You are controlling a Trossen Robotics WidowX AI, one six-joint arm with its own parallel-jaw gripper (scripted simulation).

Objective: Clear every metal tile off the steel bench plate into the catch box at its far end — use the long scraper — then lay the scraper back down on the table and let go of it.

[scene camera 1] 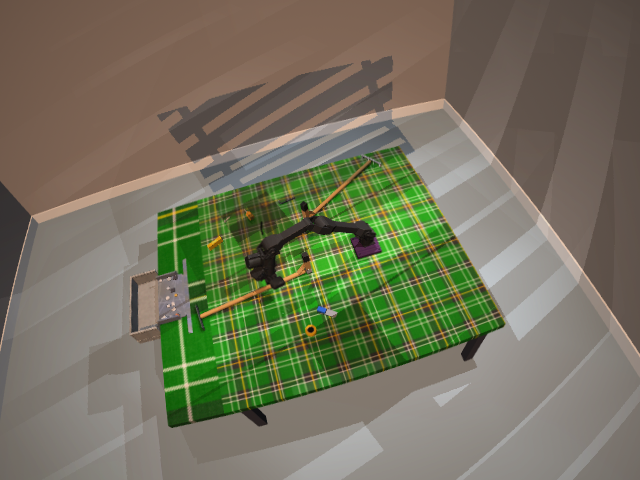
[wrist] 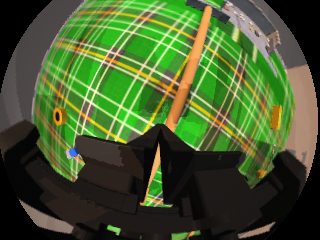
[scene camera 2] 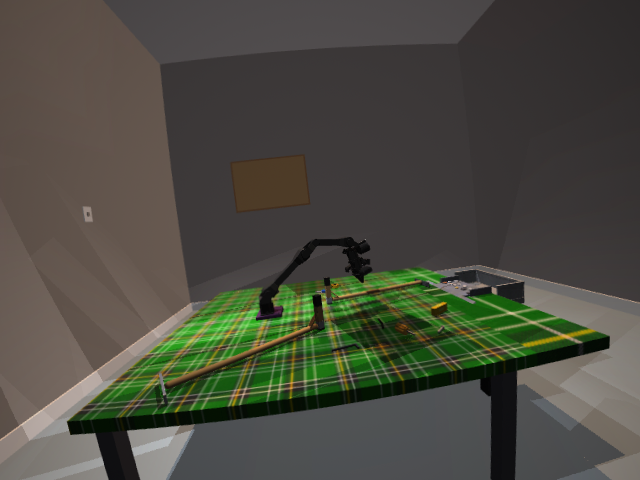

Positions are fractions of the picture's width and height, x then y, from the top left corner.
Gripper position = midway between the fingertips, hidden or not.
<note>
The gripper (wrist: 0.50, 0.53) is shut and holds nothing. Also in view: a long scraper (scene camera 2: 0.50, 0.66).
</note>
